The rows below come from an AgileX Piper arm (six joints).
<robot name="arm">
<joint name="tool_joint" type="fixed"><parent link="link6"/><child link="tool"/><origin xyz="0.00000 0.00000 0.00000" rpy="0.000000 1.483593 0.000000"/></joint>
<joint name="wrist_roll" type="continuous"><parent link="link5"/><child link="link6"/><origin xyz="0.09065 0.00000 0.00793" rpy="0.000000 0.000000 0.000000"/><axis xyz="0.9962 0 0.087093"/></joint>
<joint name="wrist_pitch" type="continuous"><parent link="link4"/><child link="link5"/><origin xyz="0.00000 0.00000 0.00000" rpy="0.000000 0.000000 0.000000"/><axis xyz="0 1 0"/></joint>
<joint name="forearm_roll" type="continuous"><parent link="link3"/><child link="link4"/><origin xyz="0.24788 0.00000 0.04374" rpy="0.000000 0.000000 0.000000"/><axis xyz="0.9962 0 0.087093"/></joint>
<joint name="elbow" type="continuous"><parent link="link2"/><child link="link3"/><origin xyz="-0.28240 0.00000 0.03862" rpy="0.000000 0.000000 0.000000"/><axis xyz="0 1 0"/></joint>
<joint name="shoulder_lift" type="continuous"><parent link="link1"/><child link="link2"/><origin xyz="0.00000 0.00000 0.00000" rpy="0.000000 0.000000 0.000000"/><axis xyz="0 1 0"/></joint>
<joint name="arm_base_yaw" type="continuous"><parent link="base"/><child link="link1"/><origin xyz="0.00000 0.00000 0.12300" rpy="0.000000 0.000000 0.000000"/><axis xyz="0 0 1"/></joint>
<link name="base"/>
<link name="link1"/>
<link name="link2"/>
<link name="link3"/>
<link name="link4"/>
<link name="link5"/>
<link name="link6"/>
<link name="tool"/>
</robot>
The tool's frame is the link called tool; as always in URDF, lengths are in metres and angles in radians. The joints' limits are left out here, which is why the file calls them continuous.
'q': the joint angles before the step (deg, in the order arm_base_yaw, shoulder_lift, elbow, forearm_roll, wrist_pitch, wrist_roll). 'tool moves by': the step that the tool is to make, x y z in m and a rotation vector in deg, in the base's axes. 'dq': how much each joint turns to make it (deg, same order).
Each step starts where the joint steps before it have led.
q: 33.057 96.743 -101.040 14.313 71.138 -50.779
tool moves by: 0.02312 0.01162 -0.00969 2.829 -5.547 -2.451
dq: 0.000 2.993 -0.553 -1.088 -8.939 0.233
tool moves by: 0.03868 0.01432 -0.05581 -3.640 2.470 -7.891
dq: 0.000 8.382 -0.002 -6.178 -5.626 8.043
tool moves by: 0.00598 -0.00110 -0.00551 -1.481 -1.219 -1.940
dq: 0.001 0.827 0.000 -3.120 -1.227 2.288
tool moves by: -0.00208 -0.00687 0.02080 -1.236 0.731 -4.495
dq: -0.001 -0.480 -4.284 -3.561 5.881 5.546
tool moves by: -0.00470 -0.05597 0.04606 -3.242 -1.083 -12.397
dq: -4.965 -5.069 -3.357 -7.092 9.513 7.095
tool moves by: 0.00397 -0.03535 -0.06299 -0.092 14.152 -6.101
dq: -6.298 -0.271 12.924 5.767 0.243 0.298
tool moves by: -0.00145 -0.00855 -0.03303 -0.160 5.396 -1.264
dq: -1.566 0.755 5.992 1.917 -1.651 -0.490
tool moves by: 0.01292 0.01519 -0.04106 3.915 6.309 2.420
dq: 0.000 6.204 0.115 6.684 -1.474 -3.950
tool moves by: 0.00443 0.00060 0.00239 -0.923 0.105 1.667
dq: 0.001 1.029 -2.196 -0.749 1.750 -1.286
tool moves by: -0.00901 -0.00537 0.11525 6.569 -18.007 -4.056
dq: -0.001 -8.302 -12.157 -1.325 0.838 4.413
